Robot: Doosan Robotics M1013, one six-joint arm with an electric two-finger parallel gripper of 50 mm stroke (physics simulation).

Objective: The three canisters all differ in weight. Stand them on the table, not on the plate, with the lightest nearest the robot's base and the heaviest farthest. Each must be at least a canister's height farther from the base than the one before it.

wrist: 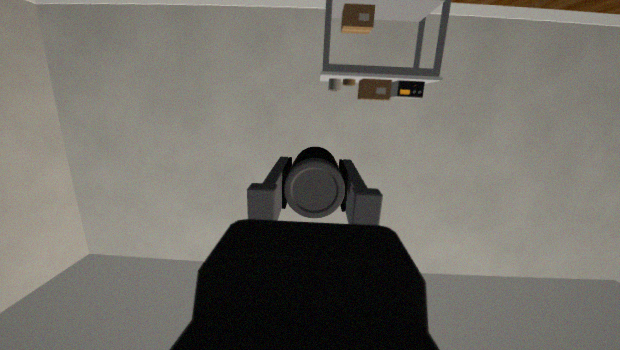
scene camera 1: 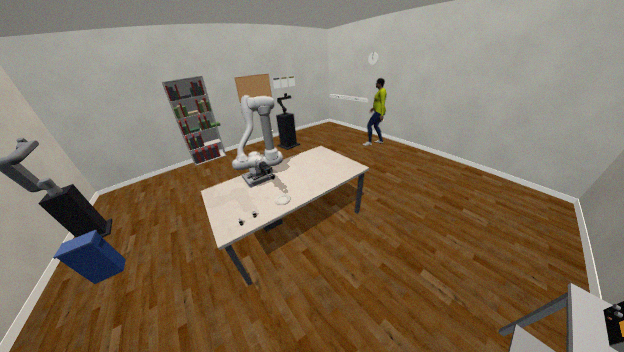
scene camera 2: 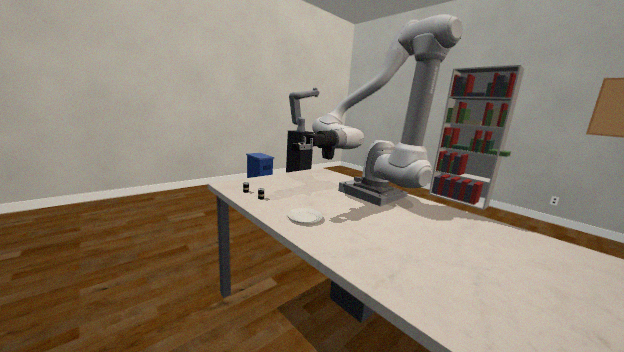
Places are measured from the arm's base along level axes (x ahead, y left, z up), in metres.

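Where they show: gripper, fingertip midpoint: (wrist: 314, 173) (scene camera 1: 272, 177) (scene camera 2: 296, 146); arm's base, link origin: (scene camera 1: 257, 174) (scene camera 2: 373, 187).
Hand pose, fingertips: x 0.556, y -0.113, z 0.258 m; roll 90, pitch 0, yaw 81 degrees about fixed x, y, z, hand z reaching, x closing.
Note:
Things, the pixels of their top centre, and the offset from my fingertips. Level surfaces: height alone.
- table, surface height: dz -0.299 m
- second canister, top centre: (scene camera 2: 246, 182) (scene camera 1: 239, 220) dx -0.027, dy -0.372, dz -0.248 m
- white plate, top centre: (scene camera 2: 305, 214) (scene camera 1: 282, 198) dx -0.012, dy +0.060, dz -0.283 m
One canister (wrist: 315, 189), dark grey with a round end facing the camera, is between the fingers in the wrist view. My gripper (wrist: 314, 173) (scene camera 2: 304, 145) is shut on it and points sideways, well above the table (scene camera 1: 320, 172) (scene camera 2: 450, 260). In scene camera 2 the held canister is hard to make out against a black pedestal. A second canister (scene camera 1: 241, 222) (scene camera 2: 246, 187), dark with a pale band, stands upright near the table's end. A third, similar canister (scene camera 1: 254, 214) (scene camera 2: 261, 194) stands upright beside it, apart from it. The white plate (scene camera 1: 283, 200) (scene camera 2: 305, 217) lies near the long edge.
The robot's base (scene camera 1: 258, 178) (scene camera 2: 372, 192) sits at the table's opposite long edge. A blue bin (scene camera 1: 95, 257) (scene camera 2: 260, 165) and a black pedestal (scene camera 1: 75, 212) (scene camera 2: 299, 162) with a small arm stand beyond the table's end. A person (scene camera 1: 379, 107) is by the far wall.

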